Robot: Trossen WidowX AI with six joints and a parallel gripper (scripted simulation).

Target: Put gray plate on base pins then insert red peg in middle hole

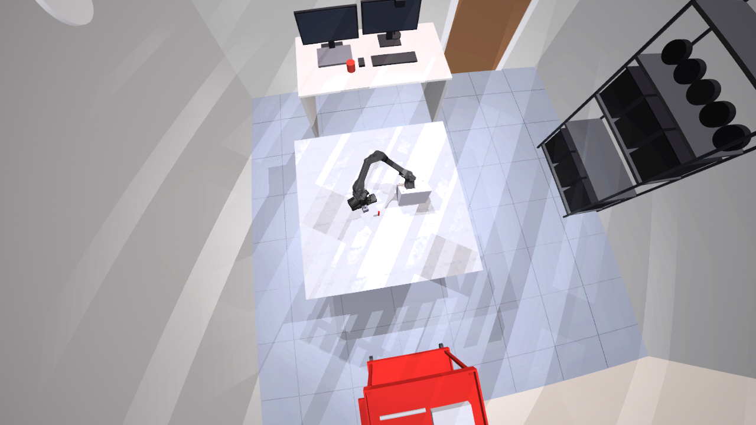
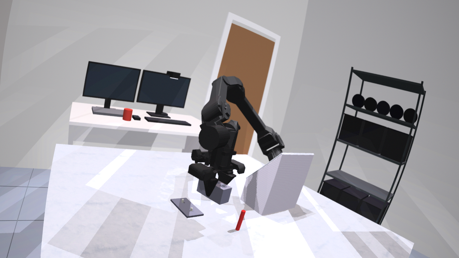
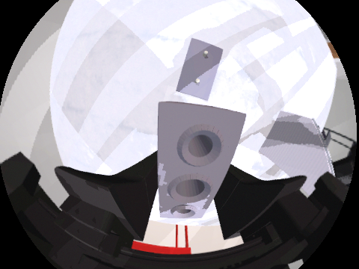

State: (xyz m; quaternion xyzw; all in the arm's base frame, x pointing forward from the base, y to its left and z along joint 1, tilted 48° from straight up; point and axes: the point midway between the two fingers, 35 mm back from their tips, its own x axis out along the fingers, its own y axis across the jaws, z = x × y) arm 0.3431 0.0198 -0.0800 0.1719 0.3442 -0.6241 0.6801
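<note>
Right now the red peg is 100 mm behind my gripper tip, 90 mm below it and 40 mm to the left of it. Also, from my gripper tip: gray plate: 30 mm above.
</note>
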